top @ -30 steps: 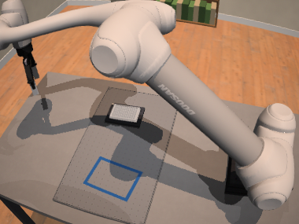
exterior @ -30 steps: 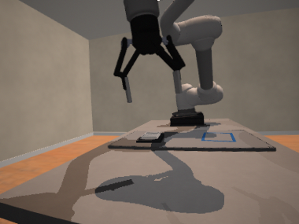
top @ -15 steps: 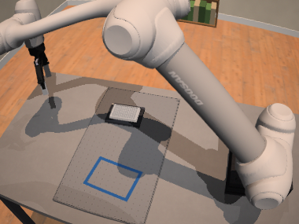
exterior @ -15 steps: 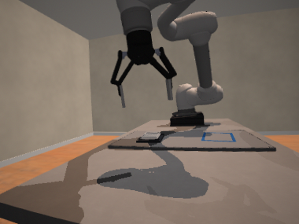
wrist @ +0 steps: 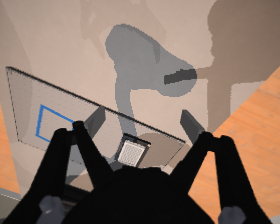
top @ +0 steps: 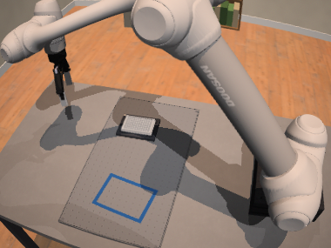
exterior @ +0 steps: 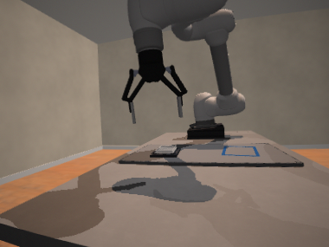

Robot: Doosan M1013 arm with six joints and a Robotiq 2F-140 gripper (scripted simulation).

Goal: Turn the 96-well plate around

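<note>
Right now the white 96-well plate is 280 mm behind my hand, 60 mm to the right of it and 170 mm below it. Round my hand: corner mark: 200 mm behind, 110 mm to the right, 170 mm below; plate nest N1: 280 mm behind, 60 mm to the right, 180 mm below.
</note>
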